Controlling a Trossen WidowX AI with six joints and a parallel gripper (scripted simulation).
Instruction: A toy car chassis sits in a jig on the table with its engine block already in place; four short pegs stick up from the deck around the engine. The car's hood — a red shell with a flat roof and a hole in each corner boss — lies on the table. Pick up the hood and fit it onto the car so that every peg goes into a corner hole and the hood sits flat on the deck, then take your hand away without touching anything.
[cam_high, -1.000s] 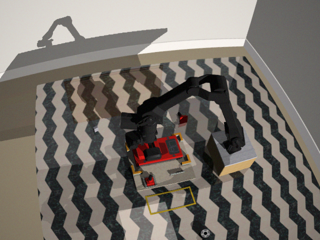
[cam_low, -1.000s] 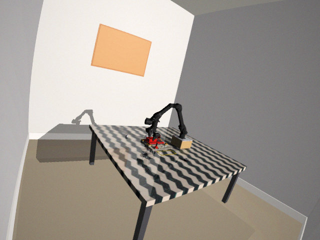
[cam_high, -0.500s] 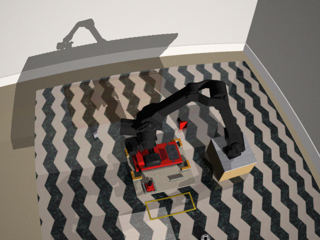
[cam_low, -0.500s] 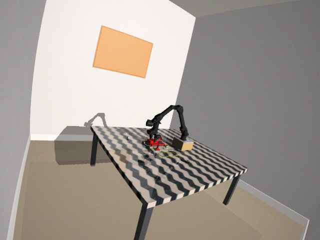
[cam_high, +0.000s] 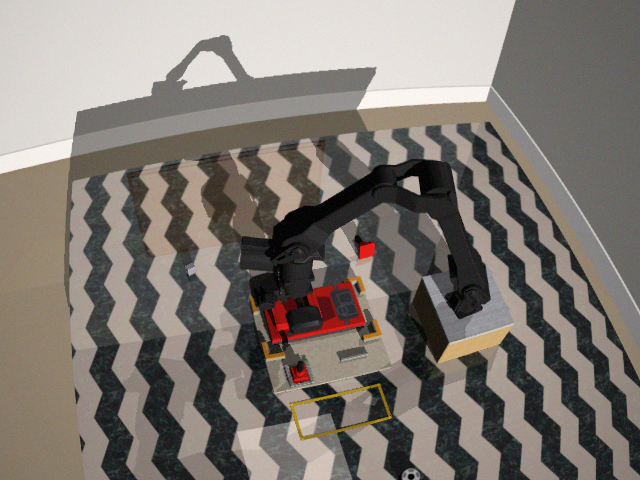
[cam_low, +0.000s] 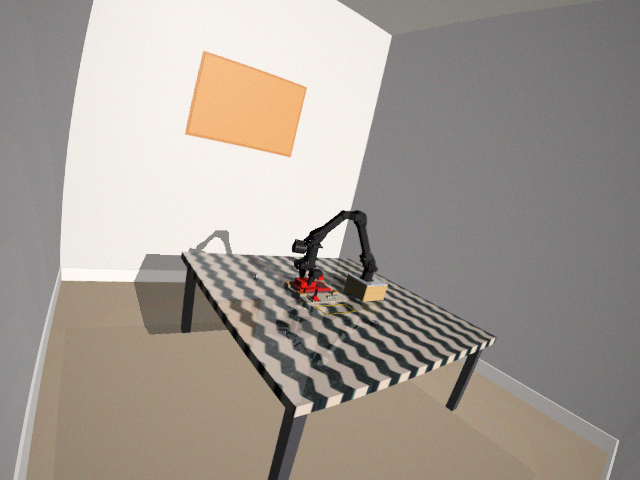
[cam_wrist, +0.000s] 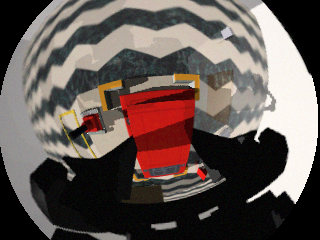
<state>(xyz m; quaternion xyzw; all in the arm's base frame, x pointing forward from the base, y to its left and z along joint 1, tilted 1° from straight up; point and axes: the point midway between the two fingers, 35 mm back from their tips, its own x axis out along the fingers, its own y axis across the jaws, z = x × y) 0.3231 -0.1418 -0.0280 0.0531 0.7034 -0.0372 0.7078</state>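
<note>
My gripper tip is 10 mm below the red hood. Round my gripper tip: grey engine block (10 mm below).
</note>
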